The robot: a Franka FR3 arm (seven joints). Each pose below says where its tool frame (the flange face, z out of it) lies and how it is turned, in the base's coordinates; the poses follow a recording.
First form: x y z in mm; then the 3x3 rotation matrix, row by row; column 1 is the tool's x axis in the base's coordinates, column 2 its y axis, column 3 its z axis. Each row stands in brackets.
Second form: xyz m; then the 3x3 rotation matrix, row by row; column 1 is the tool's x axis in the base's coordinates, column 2 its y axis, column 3 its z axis. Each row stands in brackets. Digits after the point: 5 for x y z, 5 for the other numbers.
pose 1, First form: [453.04, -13.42, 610.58], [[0.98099, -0.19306, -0.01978], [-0.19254, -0.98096, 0.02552], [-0.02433, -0.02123, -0.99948]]
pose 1, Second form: [0.45304, -0.01342, 0.61058], [[0.98099, -0.19306, -0.01978], [-0.19254, -0.98096, 0.02552], [-0.02433, -0.02123, -0.99948]]
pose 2, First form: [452.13, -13.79, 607.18], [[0.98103, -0.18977, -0.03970], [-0.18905, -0.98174, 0.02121], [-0.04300, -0.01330, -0.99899]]
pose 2, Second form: [0.45213, -0.01379, 0.60718], [[0.98103, -0.18977, -0.03970], [-0.18905, -0.98174, 0.02121], [-0.04300, -0.01330, -0.99899]]
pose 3, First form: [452.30, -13.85, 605.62], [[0.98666, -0.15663, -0.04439], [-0.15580, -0.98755, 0.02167], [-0.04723, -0.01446, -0.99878]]
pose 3, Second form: [0.45230, -0.01385, 0.60562], [[0.98666, -0.15663, -0.04439], [-0.15580, -0.98755, 0.02167], [-0.04723, -0.01446, -0.99878]]
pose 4, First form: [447.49, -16.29, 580.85], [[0.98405, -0.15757, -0.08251], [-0.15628, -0.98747, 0.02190], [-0.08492, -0.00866, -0.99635]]
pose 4, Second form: [0.44749, -0.01629, 0.58085], [[0.98405, -0.15757, -0.08251], [-0.15628, -0.98747, 0.02190], [-0.08492, -0.00866, -0.99635]]
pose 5, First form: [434.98, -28.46, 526.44], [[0.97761, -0.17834, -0.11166], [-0.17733, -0.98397, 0.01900], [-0.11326, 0.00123, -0.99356]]
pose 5, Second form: [0.43498, -0.02846, 0.52644], [[0.97761, -0.17834, -0.11166], [-0.17733, -0.98397, 0.01900], [-0.11326, 0.00123, -0.99356]]
